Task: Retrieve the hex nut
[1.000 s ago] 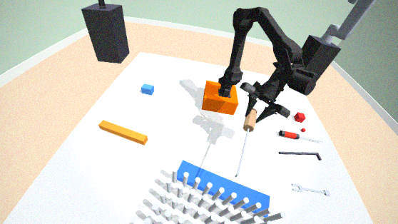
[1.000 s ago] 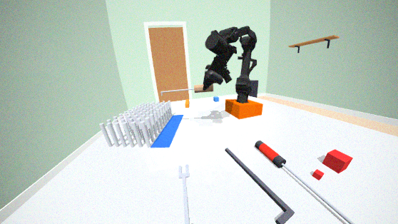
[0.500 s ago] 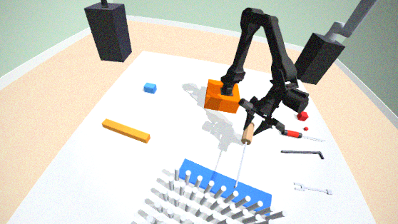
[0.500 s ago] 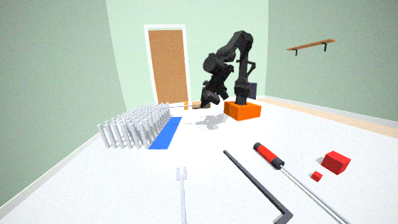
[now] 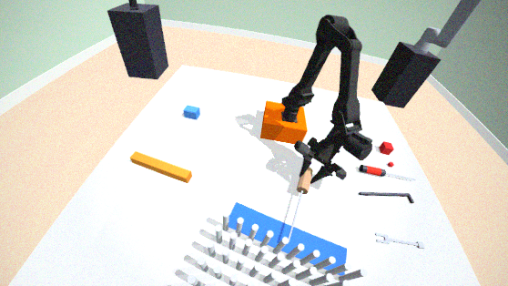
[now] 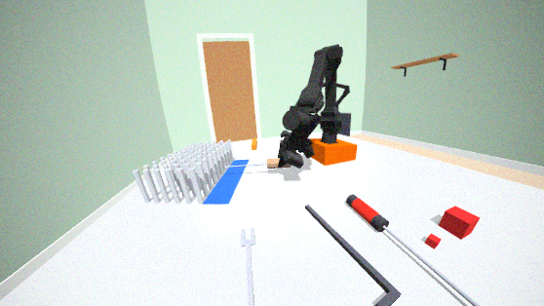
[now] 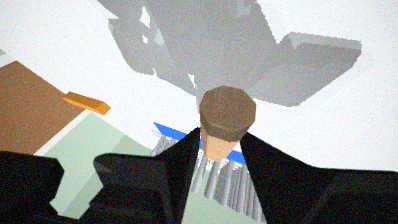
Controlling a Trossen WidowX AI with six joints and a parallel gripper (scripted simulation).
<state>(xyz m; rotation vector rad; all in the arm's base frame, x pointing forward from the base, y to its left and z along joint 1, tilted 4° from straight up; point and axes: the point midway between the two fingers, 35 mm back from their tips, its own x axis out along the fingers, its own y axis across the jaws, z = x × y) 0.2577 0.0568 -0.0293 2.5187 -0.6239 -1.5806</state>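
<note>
My gripper tip is now 180 mm short of the blue taped strip, 60 mm to the left of it and 40 mm above it. Also, from my gripper tip: grey forked tool (180 mm ahead, 320 mm to the left, 40 mm below); orange bar (490 mm to the right, 30 mm below); wooden-handled pick (100 mm ahead, 30 mm to the right, 10 mm below).
</note>
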